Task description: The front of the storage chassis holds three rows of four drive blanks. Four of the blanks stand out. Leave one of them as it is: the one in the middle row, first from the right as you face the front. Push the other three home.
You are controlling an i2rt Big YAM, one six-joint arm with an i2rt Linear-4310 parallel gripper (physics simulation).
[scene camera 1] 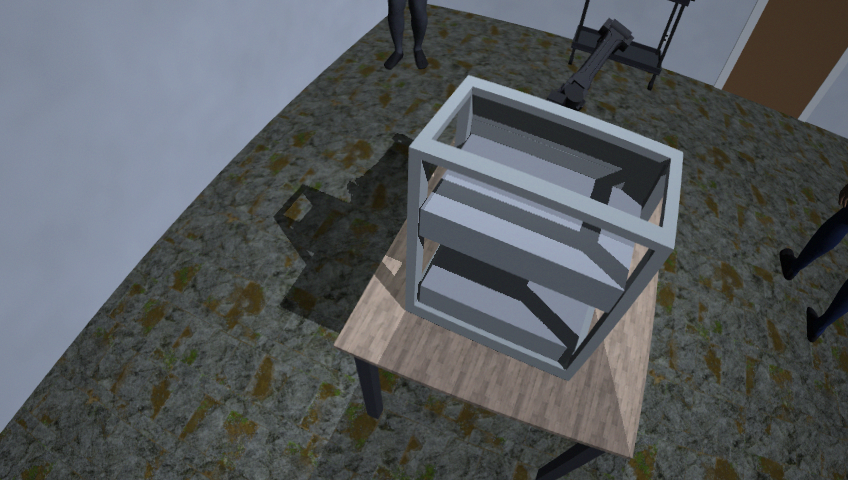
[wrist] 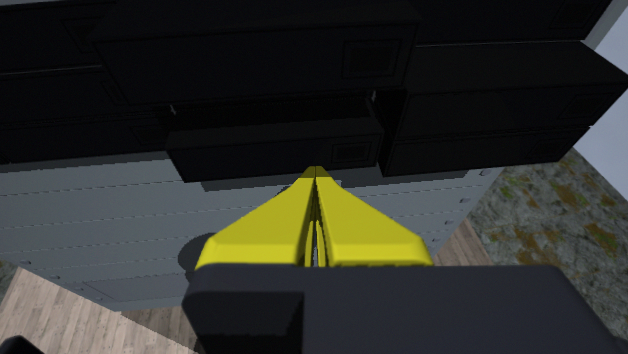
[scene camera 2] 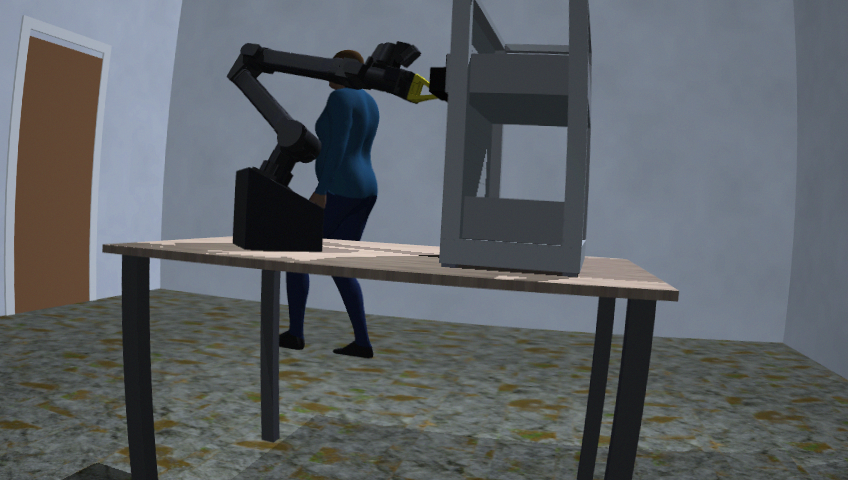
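Pixels of known places: gripper, fingertip midpoint: (wrist: 315,177); arm's base, link origin: (scene camera 2: 270,184).
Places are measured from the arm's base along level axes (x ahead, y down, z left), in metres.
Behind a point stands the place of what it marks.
The storage chassis (scene camera 1: 544,191) @[x 0.779, y -0.452, z 0.057 m] (scene camera 2: 454,148) @[x 0.497, y -0.084, z -0.176 m] (wrist: 100,205) @[x 0.507, y -0.142, z 0.177 m] stands on the table. In the wrist view four dark blanks stand out: the top-row one second from the right (wrist: 240,70) @[x 0.444, y -0.281, z 0.035 m], the middle-row one first from the right (wrist: 500,112) @[x 0.434, y -0.253, z -0.077 m], the bottom-row one second from the right (wrist: 260,160) @[x 0.453, y -0.225, z 0.036 m], and the bottom-row one first from the right (wrist: 480,157) @[x 0.434, y -0.222, z -0.082 m]. My gripper (wrist: 315,177) @[x 0.429, y -0.233, z 0.011 m] is shut and empty. Its tips overlap the lower edge of the bottom-row blank second from the right; contact cannot be told. In scene camera 2 the tips are partly hidden behind a protruding blank (scene camera 2: 438,82) @[x 0.449, y -0.232, z -0.139 m].
The wooden table (scene camera 1: 476,380) @[x 0.895, y 0.163, z 0.057 m] (scene camera 2: 368,264) @[x 0.347, y 0.162, z -0.244 m] carries the arm's black base (scene camera 2: 273,214) @[x 0.056, y 0.076, z -0.088 m] and the chassis. A person in blue (scene camera 2: 351,142) stands beyond the table. A dark cart (scene camera 1: 630,58) stands on the floor behind the arm. Scene camera 1 sees the chassis from the back.
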